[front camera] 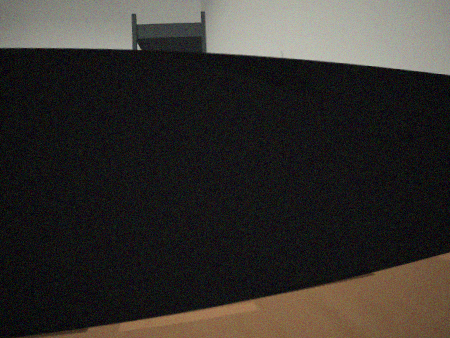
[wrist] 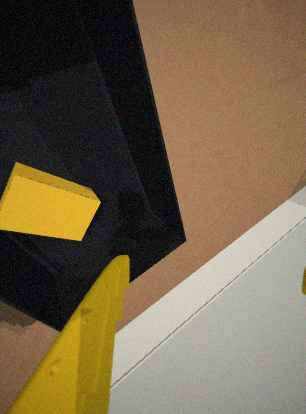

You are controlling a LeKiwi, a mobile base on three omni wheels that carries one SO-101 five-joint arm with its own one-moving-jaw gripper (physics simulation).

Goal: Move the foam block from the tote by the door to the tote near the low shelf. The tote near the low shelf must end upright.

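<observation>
A yellow foam block lies inside a black tote, near one corner of it, at the left of the wrist view. In the front camera view the tote's dark side wall fills most of the picture and hides what is inside. My gripper is open and empty. Its notched yellow jaw reaches up from the bottom left, its tip over the tote's near corner, below and right of the block. The edge of the other jaw shows at the right border. Which of the two totes this is, I cannot tell from these views.
A dark grey shelf or rack shows above the tote's rim in the front camera view, before pale walls. In the wrist view a white baseboard and wall run close beside the tote's corner. Brown floor lies around the tote.
</observation>
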